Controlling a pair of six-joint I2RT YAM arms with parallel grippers.
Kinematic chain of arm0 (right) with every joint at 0, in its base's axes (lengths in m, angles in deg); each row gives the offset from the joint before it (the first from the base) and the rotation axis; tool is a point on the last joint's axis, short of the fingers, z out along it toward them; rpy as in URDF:
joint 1: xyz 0 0 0.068 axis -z
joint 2: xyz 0.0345 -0.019 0.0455 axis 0.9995 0.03 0
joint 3: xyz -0.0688 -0.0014 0.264 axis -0.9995 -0.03 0
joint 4: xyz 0.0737 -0.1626 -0.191 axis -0.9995 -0.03 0
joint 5: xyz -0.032 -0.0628 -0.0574 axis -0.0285 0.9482 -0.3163
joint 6: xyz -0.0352 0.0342 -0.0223 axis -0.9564 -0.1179 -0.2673
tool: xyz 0 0 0 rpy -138.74 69.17 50.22
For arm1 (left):
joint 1: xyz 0 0 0.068 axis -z
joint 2: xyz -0.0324 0.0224 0.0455 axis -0.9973 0.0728 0
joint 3: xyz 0.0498 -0.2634 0.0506 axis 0.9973 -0.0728 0
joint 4: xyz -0.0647 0.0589 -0.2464 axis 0.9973 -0.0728 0
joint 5: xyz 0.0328 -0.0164 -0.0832 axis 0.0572 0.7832 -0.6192
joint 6: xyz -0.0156 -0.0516 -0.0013 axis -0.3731 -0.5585 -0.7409
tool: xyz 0 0 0 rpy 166.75 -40.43 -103.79
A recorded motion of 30 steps. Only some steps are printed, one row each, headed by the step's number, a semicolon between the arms.
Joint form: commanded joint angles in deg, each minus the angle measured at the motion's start. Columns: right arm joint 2, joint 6, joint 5, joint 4, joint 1, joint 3; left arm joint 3, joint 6, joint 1, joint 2, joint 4, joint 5.
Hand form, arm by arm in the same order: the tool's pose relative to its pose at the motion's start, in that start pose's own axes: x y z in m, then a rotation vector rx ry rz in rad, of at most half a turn. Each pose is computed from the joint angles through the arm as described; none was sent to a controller.
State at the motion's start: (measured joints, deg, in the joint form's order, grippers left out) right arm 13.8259 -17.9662 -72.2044 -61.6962 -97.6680 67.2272; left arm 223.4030 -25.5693 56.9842 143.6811 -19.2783 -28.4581
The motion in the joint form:
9: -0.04 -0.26 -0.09 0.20 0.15 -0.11; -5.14 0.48 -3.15 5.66 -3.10 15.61
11: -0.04 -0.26 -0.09 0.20 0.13 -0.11; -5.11 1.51 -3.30 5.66 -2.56 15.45
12: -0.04 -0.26 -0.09 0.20 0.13 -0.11; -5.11 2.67 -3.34 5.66 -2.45 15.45
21: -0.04 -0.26 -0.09 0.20 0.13 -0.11; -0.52 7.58 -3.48 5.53 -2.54 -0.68
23: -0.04 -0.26 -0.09 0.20 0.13 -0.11; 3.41 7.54 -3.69 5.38 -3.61 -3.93
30: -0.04 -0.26 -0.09 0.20 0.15 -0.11; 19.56 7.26 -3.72 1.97 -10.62 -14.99
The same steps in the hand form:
9: -0.0006 -0.0006 0.0003 -0.0022 -0.0010 -0.0019; 0.0303 0.0611 0.0586 -0.3453 0.1445 -0.0505
11: -0.0005 -0.0005 0.0003 -0.0023 -0.0010 -0.0023; 0.0289 0.0621 0.0585 -0.3394 0.1384 -0.0353
12: -0.0005 -0.0005 0.0003 -0.0023 -0.0010 -0.0023; 0.0286 0.0624 0.0584 -0.3376 0.1399 -0.0159
21: -0.0005 -0.0005 0.0003 -0.0023 -0.0010 -0.0023; 0.0137 0.0464 0.0426 -0.0402 0.1325 0.0504
23: -0.0005 -0.0005 0.0003 -0.0023 -0.0010 -0.0023; 0.0019 0.0402 0.0260 0.0253 0.0928 0.0532
30: -0.0006 -0.0006 0.0003 -0.0022 -0.0010 -0.0019; -0.0316 0.0061 -0.0735 0.2588 -0.0723 0.1045

